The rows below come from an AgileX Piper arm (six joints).
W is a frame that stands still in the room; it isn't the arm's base.
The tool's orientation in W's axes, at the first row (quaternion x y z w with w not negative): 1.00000 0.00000 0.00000 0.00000
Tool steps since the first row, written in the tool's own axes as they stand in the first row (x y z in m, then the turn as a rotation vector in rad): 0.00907 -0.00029 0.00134 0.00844 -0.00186 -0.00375; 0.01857 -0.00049 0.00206 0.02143 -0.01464 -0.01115; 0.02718 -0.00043 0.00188 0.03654 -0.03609 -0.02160; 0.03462 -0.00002 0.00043 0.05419 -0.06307 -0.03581; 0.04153 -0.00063 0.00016 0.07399 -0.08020 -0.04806; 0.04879 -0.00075 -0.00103 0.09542 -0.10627 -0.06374; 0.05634 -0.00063 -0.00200 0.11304 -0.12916 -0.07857; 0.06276 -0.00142 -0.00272 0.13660 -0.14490 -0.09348; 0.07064 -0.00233 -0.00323 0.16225 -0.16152 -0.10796; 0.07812 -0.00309 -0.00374 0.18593 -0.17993 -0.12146; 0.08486 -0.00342 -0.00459 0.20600 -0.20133 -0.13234; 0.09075 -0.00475 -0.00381 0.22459 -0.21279 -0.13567
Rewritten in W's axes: 0.00907 0.00029 -0.00134 0.00844 0.00186 0.00375; 0.01857 0.00049 -0.00206 0.02143 0.01464 0.01115; 0.02718 0.00043 -0.00188 0.03654 0.03609 0.02160; 0.03462 0.00002 -0.00043 0.05419 0.06307 0.03581; 0.04153 0.00063 -0.00016 0.07399 0.08020 0.04806; 0.04879 0.00075 0.00103 0.09542 0.10627 0.06374; 0.05634 0.00063 0.00200 0.11304 0.12916 0.07857; 0.06276 0.00142 0.00272 0.13660 0.14490 0.09348; 0.07064 0.00233 0.00323 0.16225 0.16152 0.10796; 0.07812 0.00309 0.00374 0.18593 0.17993 0.12146; 0.08486 0.00342 0.00459 0.20600 0.20133 0.13234; 0.09075 0.00475 0.00381 0.22459 0.21279 0.13567
